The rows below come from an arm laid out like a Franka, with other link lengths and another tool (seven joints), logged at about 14 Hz.
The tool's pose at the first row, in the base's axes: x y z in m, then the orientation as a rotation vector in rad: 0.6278 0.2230 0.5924 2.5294 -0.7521 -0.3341
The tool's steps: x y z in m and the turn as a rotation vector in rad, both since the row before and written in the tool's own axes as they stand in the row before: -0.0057 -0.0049 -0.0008 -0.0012 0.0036 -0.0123; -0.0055 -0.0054 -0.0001 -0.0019 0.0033 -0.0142; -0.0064 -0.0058 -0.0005 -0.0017 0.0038 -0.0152; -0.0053 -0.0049 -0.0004 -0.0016 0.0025 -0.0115; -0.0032 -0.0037 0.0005 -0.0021 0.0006 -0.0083; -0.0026 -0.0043 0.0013 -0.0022 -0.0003 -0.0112; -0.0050 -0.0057 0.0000 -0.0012 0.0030 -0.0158; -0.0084 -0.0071 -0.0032 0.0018 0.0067 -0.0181; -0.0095 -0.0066 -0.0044 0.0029 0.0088 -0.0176
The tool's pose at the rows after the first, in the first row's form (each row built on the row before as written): 0.6256 0.2301 0.5911 2.5338 -0.7350 -0.3340; 0.6235 0.2372 0.5890 2.5383 -0.7154 -0.3351; 0.6208 0.2452 0.5871 2.5433 -0.6944 -0.3358; 0.6185 0.2519 0.5855 2.5467 -0.6786 -0.3369; 0.6171 0.2562 0.5835 2.5482 -0.6673 -0.3395; 0.6161 0.2603 0.5805 2.5507 -0.6526 -0.3442; 0.6140 0.2672 0.5782 2.5560 -0.6313 -0.3460; 0.6105 0.2781 0.5784 2.5650 -0.6066 -0.3430; 0.6061 0.2895 0.5801 2.5747 -0.5821 -0.3368
